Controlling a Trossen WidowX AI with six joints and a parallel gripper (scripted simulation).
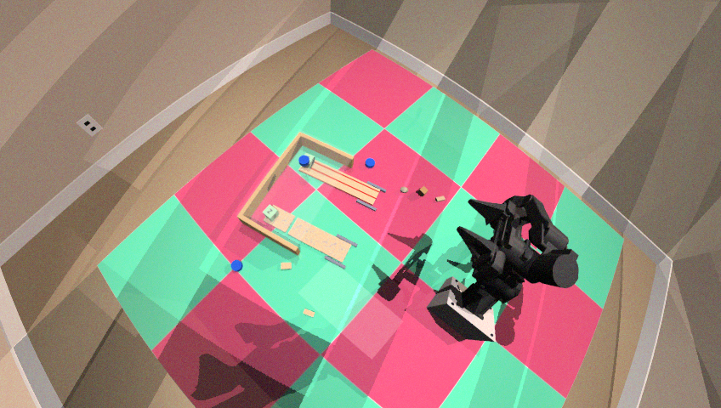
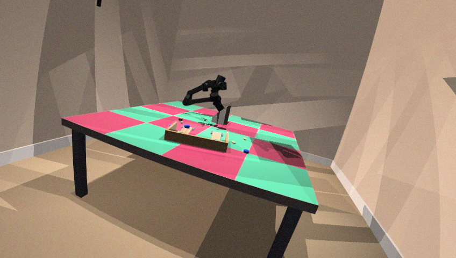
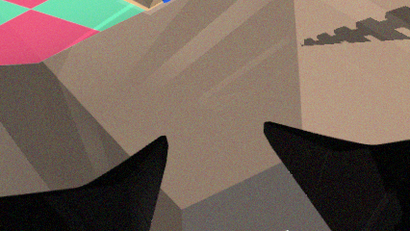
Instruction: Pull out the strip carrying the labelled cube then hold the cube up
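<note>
My gripper tip is now 14 cm short of the grey pebble, 13 cm to the left of it and 28 cm above it. From my gripper tip the other things lie so: speckled strip 25 cm ahead, 14 cm to the left, 28 cm below.
</note>
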